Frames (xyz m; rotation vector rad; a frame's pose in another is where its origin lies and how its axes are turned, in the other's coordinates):
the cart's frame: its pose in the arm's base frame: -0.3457 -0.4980 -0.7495 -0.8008 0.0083 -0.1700
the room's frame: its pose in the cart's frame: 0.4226 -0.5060 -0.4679 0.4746 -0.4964 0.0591
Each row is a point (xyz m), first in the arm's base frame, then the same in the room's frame.
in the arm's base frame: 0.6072 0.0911 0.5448
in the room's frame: 1.3088 0.8148 1.1589
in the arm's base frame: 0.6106 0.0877 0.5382
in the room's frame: 1.3085 0.8139 1.1508
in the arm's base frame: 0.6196 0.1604 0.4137
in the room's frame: 1.2758 0.9256 1.0652
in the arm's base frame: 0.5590 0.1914 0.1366
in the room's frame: 1.1101 1.0519 0.8703
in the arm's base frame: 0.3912 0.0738 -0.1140
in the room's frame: 0.8360 1.0302 0.6994
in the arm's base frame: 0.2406 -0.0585 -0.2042
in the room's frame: 0.6424 0.9383 0.6505
